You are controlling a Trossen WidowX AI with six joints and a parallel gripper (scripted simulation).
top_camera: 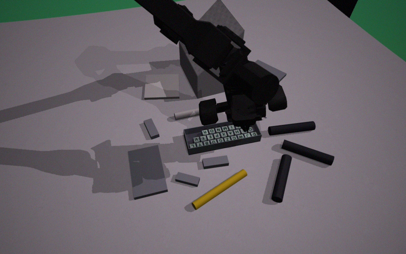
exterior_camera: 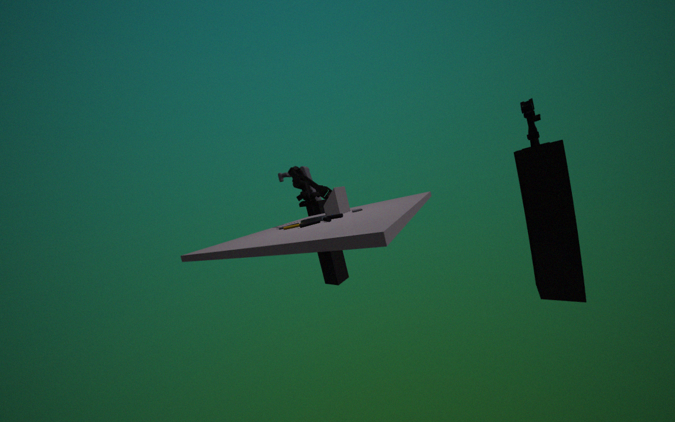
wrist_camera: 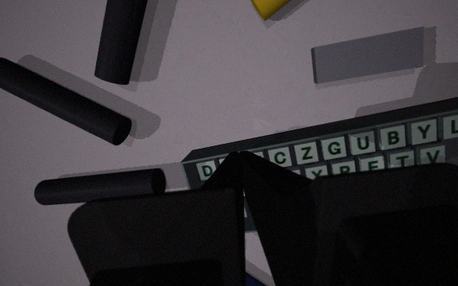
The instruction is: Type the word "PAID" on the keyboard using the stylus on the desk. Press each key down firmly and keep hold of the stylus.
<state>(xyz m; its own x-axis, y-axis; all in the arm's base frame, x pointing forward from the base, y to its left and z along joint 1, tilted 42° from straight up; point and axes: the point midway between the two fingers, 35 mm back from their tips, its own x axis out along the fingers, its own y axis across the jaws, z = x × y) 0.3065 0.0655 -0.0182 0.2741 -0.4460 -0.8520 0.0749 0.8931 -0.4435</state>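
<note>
My gripper tip is 110 mm past the stylus, 60 mm to the right of it and 60 mm above it. The rest, counted from my gripper tip: yellow cylinder: 110 mm ahead, 80 mm to the right, 60 mm below; then grey slab: 270 mm behind, 150 mm to the left, 60 mm below; then pale cylinder: 130 mm behind, 110 mm to the right, 60 mm below.
</note>
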